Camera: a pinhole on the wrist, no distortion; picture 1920 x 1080 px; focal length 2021.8 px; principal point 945.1 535.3 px. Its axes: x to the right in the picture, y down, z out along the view. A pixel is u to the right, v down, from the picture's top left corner.
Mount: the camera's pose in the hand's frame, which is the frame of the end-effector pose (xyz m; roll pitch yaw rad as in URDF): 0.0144 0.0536 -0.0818 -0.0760 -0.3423 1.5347
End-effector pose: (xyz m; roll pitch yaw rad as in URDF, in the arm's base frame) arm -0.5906 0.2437 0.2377 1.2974 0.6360 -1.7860
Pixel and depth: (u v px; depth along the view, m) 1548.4 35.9 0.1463
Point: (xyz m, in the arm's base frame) -0.6621 0.1895 0.2644
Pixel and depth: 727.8 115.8 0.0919
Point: -0.5956 0.2164 0.2332
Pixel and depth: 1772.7 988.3 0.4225
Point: -0.9170 0.2984 0.4468
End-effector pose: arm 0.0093 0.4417 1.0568 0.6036 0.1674 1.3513
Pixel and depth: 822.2 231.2 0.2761
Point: 0.1621 0.4579 1.1621
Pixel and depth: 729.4 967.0 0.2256
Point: 0.0989 0.3796 1.1392
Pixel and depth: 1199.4 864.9 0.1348
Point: 0.0133 0.4313 1.1143
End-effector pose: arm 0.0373 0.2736 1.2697 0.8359 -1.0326 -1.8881
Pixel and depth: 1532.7 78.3 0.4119
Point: -0.1395 0.5205 1.4641
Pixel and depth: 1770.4 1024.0 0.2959
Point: -0.0103 0.5213 1.3097
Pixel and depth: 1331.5 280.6 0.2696
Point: -0.0585 0.4138 1.3620
